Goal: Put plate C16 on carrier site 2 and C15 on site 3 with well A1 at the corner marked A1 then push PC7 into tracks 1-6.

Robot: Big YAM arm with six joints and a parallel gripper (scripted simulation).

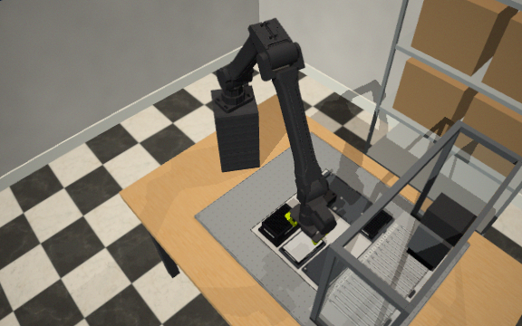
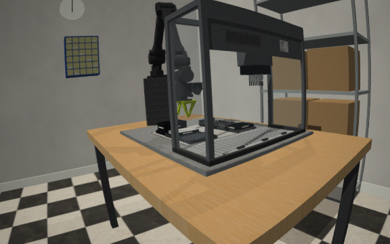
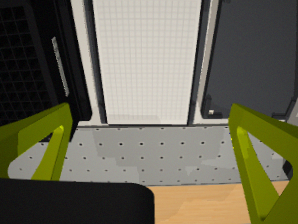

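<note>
Right now the plate nest S2 is 90 mm below my hand. From my hand the other things lie so: plate nest S3: 100 mm ahead, 10 mm to the left, 90 mm below; then black 96-well plate C15: 90 mm ahead, 270 mm to the left, 80 mm below; then dark grey carrier PC7: 10 mm behind, 260 mm to the left, 80 mm below.
</note>
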